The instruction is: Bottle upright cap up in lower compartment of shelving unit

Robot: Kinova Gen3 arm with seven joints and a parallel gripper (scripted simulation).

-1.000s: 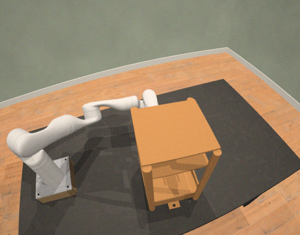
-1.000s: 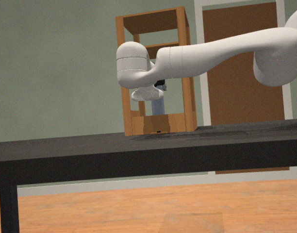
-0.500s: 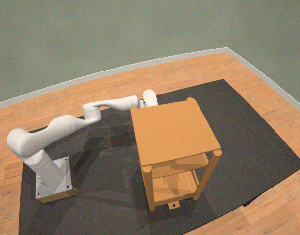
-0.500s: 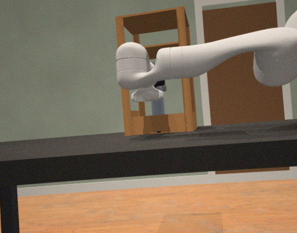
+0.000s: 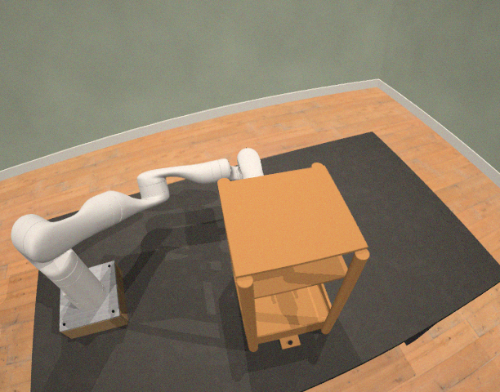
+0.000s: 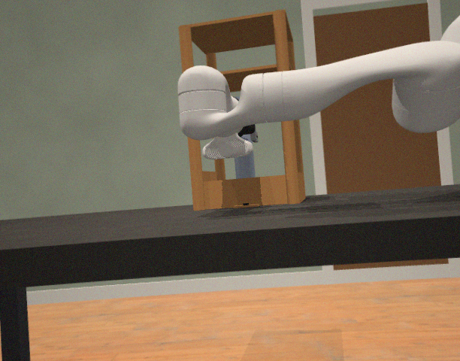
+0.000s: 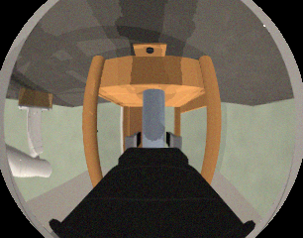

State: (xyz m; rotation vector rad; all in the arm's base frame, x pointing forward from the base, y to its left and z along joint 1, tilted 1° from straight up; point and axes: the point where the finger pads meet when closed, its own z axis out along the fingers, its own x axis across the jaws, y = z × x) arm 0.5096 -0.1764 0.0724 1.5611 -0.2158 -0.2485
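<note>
The bottle lies 3 cm above my hand and 1 cm to the right of it. Also, from my hand: shelving unit (7 cm to the right, 5 cm above, 3 cm behind).
</note>
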